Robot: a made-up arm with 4 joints.
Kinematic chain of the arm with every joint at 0, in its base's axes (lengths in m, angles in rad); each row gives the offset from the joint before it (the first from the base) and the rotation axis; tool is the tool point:
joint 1: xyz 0 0 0.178 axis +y
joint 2: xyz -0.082 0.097 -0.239 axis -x
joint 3: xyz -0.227 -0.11 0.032 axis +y
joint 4: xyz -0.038 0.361 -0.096 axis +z
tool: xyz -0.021 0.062 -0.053
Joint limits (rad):
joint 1: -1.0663..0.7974
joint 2: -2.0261..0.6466
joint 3: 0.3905..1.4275
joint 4: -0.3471..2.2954
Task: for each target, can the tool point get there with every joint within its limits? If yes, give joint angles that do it. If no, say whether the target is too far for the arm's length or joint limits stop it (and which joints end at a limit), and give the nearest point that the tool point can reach.
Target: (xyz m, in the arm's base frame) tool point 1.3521 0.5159 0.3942
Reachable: no: too far | nearest point 0.2471 0.2942 -0.4149 | short by 1.387 m
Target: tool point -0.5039 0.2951 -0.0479
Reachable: yes | joints 0.1070 0.2325 0.9250 2.0925
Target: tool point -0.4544 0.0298 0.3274
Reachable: yes | joints 0.1883 -1.7041 1.0892 0.2172
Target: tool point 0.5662 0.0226 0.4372
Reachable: no: joint limits stop it (at a limit: joint 1, joint 3, joint 4) | nearest point -0.2154 0.0674 0.5262 | short by 0.788 m
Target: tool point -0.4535 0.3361 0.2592
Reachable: yes | joints 0.2488 -0.7532 0.9551 -0.1412
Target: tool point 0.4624 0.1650 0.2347
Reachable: no: joint limits stop it (at a limit: joint 1, joint 2, joint 3, joint 4) | nearest point 0.2471 0.2942 -0.4149 | short by 0.696 m
